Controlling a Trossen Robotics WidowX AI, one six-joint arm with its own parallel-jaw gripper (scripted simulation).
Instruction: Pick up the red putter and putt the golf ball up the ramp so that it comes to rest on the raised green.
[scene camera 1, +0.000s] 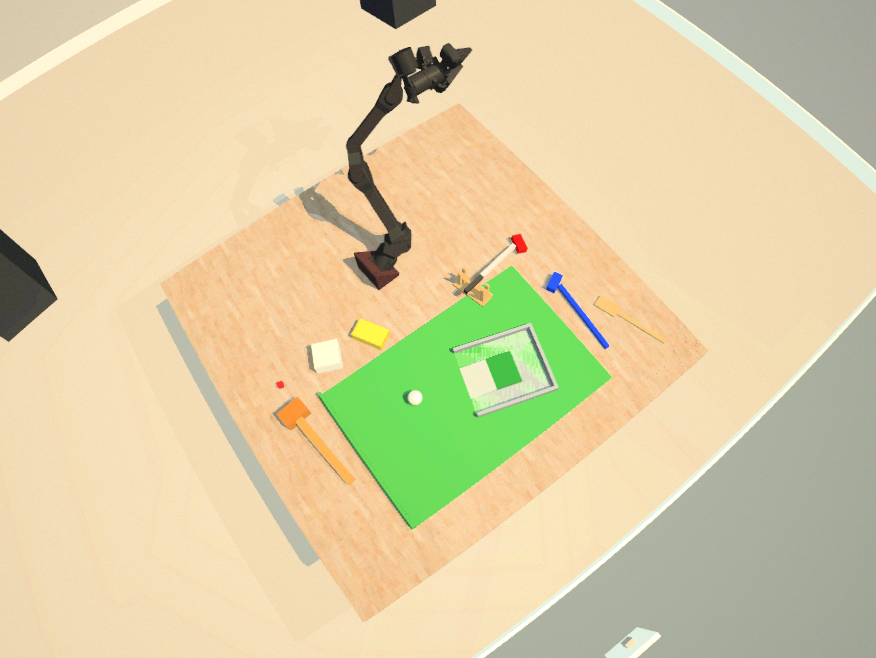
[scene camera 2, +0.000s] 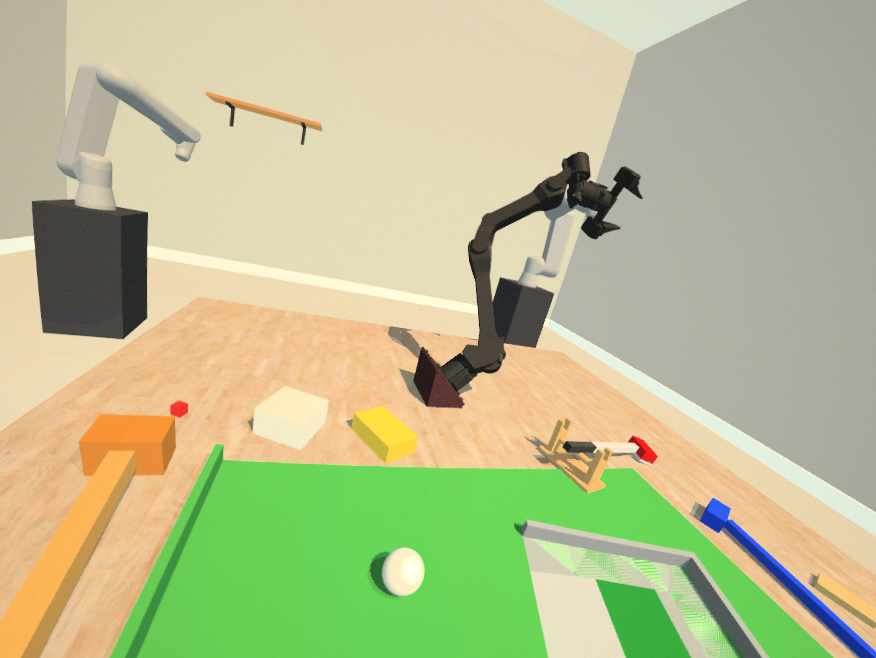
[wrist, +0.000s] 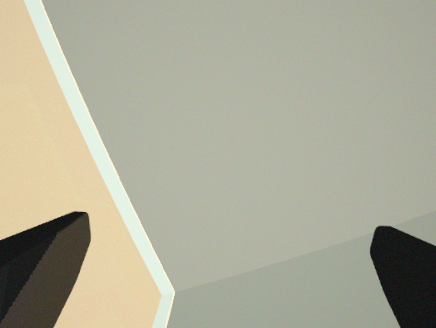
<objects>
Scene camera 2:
my gripper: 630, 213
orange mallet: 115, 447
yellow block: 386, 435
cream block: 291, 417
white golf ball: 403, 571
green mat: 281, 552
</objects>
